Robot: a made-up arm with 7 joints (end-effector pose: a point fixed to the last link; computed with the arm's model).
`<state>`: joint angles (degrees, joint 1 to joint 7).
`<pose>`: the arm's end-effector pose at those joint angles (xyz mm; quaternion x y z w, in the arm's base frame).
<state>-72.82 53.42 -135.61 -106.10 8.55 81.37 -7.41</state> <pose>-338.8 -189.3 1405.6 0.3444 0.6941 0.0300 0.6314</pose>
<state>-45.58 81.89 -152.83 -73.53 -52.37 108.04 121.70</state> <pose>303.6 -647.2 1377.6 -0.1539 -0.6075 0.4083 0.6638</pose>
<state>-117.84 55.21 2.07 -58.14 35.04 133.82 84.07</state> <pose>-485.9 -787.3 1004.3 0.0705 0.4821 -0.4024 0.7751</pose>
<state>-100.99 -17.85 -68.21 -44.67 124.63 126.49 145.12</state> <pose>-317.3 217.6 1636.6 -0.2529 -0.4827 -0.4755 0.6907</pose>
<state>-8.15 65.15 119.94 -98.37 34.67 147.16 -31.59</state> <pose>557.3 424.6 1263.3 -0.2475 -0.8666 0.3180 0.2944</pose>
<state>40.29 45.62 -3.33 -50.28 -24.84 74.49 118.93</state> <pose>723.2 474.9 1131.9 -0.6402 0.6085 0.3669 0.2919</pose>
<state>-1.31 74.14 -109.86 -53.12 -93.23 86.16 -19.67</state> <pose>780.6 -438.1 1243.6 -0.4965 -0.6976 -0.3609 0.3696</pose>
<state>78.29 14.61 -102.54 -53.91 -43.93 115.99 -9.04</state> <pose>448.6 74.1 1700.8 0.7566 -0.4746 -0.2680 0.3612</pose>
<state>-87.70 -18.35 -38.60 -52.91 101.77 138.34 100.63</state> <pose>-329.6 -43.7 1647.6 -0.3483 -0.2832 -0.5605 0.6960</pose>
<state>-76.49 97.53 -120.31 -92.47 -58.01 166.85 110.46</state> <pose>-282.6 -744.3 934.5 -0.0652 -0.8820 -0.2993 0.3580</pose>
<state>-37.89 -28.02 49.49 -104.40 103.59 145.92 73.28</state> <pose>376.5 68.0 1375.4 -0.2049 -0.0770 0.3623 0.9060</pose>
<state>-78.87 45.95 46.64 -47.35 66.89 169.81 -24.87</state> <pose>234.2 -830.9 1207.8 -0.7771 0.2124 -0.2341 0.5442</pose>
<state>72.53 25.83 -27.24 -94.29 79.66 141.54 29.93</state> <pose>570.5 440.8 1121.3 -0.5249 -0.1322 0.6737 0.5032</pose>
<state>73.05 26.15 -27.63 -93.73 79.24 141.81 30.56</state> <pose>569.0 445.7 1124.6 -0.5278 -0.1319 0.6719 0.5025</pose>
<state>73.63 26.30 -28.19 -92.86 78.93 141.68 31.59</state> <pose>567.3 450.6 1131.8 -0.5269 -0.1333 0.6710 0.5043</pose>
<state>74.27 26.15 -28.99 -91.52 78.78 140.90 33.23</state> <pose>565.4 455.3 1145.0 -0.5198 -0.1372 0.6718 0.5096</pose>
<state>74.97 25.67 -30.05 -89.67 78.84 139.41 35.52</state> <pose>563.1 459.2 1165.1 -0.5058 -0.1440 0.6744 0.5182</pose>
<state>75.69 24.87 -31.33 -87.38 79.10 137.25 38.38</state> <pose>560.1 461.5 1191.5 -0.4854 -0.1533 0.6792 0.5287</pose>
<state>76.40 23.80 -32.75 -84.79 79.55 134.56 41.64</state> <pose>556.1 461.6 1222.7 -0.4599 -0.1645 0.6860 0.5393</pose>
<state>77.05 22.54 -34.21 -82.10 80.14 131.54 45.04</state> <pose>550.9 459.0 1256.5 -0.4318 -0.1768 0.6943 0.5480</pose>
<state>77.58 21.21 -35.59 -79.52 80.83 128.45 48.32</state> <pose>545.1 453.7 1289.9 -0.4036 -0.1890 0.7033 0.5539</pose>
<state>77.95 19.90 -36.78 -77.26 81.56 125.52 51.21</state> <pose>539.3 446.3 1320.2 -0.3777 -0.2004 0.7122 0.5568</pose>
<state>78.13 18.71 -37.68 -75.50 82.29 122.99 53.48</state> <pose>534.3 438.0 1344.9 -0.3558 -0.2102 0.7200 0.5575</pose>
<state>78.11 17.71 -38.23 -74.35 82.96 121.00 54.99</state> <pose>531.0 429.9 1362.4 -0.3389 -0.2180 0.7262 0.5569</pose>
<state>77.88 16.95 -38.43 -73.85 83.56 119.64 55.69</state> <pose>529.9 422.8 1372.1 -0.3273 -0.2237 0.7303 0.5563</pose>
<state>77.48 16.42 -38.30 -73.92 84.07 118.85 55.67</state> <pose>531.0 417.3 1374.9 -0.3202 -0.2274 0.7326 0.5559</pose>
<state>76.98 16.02 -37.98 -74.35 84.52 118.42 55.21</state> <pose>533.3 412.8 1373.5 -0.3158 -0.2299 0.7337 0.5560</pose>
